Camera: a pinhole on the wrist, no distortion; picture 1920 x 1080 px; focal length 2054.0 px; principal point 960.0 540.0 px. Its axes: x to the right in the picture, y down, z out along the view. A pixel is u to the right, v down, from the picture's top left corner.
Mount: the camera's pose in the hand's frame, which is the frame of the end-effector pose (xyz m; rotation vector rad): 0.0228 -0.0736 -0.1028 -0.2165 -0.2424 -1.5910
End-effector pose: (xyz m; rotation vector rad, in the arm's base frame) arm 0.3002 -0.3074 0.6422 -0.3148 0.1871 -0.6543
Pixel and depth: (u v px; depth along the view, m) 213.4 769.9 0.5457
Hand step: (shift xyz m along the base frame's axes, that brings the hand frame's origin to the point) 0.3171 0.2334 0.2415
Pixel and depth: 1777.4 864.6 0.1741
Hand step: 0.0070 -0.0773 0.1070
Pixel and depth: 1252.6 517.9 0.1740
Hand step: 0.0063 -0.0305 0.0814
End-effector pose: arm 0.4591 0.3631 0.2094 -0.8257 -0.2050 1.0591
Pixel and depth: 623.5 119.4 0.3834
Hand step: -0.2250 0.0970 0.1141
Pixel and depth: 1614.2 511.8 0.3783
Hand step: -0.0934 0.1366 0.2560
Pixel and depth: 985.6 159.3 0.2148
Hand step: -0.0543 0.0322 0.0846
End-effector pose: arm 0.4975 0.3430 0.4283 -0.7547 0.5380 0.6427
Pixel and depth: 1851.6 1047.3 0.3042
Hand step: 0.1902 0.1389 0.1333
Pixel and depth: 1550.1 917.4 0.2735
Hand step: 0.1350 0.1211 0.1009
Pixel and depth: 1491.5 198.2 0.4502
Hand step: 0.0722 0.2234 0.2851
